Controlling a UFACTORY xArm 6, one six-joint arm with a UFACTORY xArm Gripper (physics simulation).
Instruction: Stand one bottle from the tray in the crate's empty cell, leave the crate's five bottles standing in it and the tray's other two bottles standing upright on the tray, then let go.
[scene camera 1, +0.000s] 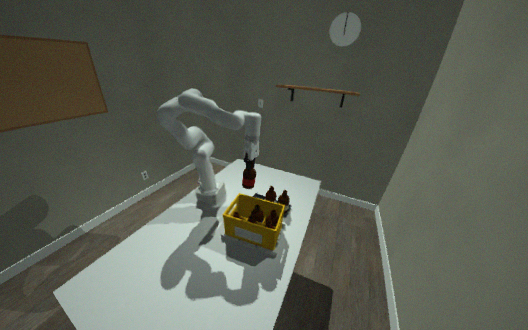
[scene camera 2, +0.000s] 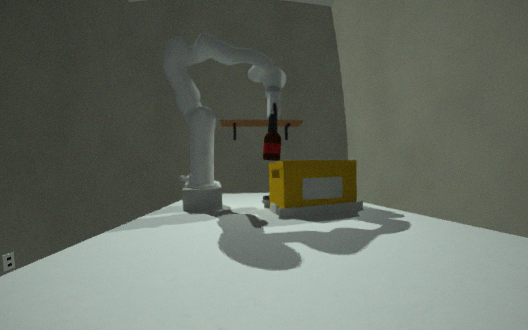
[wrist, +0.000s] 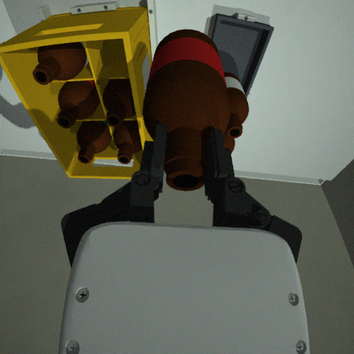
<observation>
In view: my gripper (wrist: 186, 140), a brown bottle (wrist: 186, 91), a white-labelled bottle (wrist: 239, 108), a white-labelled bottle (wrist: 64, 61) and a brown bottle (wrist: 77, 99).
</observation>
